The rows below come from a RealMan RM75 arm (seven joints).
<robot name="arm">
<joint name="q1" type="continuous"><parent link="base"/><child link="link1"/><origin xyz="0 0 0.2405" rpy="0 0 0"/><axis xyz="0 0 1"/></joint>
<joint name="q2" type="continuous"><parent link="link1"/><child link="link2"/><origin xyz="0 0 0" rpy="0 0 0"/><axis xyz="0 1 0"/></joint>
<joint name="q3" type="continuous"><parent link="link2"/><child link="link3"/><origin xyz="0 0 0.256" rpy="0 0 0"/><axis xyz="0 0 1"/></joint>
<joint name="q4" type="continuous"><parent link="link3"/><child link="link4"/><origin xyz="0 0 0" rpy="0 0 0"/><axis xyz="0 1 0"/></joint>
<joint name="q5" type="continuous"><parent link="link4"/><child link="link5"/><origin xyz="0 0 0.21" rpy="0 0 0"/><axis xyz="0 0 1"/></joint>
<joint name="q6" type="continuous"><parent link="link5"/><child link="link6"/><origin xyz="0 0 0" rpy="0 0 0"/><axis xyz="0 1 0"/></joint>
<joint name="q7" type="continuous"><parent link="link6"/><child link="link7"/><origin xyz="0 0 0.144" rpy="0 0 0"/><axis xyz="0 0 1"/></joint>
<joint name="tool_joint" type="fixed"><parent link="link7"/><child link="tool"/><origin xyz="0 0 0" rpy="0 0 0"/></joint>
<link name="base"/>
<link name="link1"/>
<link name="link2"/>
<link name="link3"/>
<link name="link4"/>
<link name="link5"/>
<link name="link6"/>
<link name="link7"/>
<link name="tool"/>
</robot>
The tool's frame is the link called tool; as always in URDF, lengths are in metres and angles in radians. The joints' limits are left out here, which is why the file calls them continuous.
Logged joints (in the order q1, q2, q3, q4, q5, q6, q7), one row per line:
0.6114 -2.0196 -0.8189 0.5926 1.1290 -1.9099 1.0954
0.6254 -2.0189 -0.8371 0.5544 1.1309 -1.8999 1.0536
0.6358 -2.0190 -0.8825 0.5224 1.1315 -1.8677 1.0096
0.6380 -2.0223 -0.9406 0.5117 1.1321 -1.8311 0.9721
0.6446 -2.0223 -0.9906 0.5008 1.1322 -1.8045 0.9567
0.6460 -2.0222 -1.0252 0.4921 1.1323 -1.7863 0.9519
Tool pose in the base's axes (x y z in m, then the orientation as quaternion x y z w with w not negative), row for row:
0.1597 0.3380 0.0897 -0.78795 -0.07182 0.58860 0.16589
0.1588 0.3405 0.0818 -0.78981 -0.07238 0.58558 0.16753
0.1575 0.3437 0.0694 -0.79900 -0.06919 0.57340 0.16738
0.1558 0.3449 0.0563 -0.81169 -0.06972 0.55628 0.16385
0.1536 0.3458 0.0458 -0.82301 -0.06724 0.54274 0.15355
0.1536 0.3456 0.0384 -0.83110 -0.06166 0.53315 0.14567
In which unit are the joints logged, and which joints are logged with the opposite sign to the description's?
The joints are logged in radians. Opposite sign: q2, q4, q5.
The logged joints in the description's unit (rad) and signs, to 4 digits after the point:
0.6114 2.0196 -0.8189 -0.5926 -1.1290 -1.9099 1.0954
0.6254 2.0189 -0.8371 -0.5544 -1.1309 -1.8999 1.0536
0.6358 2.0190 -0.8825 -0.5224 -1.1315 -1.8677 1.0096
0.6380 2.0223 -0.9406 -0.5117 -1.1321 -1.8311 0.9721
0.6446 2.0223 -0.9906 -0.5008 -1.1322 -1.8045 0.9567
0.6460 2.0222 -1.0252 -0.4921 -1.1323 -1.7863 0.9519

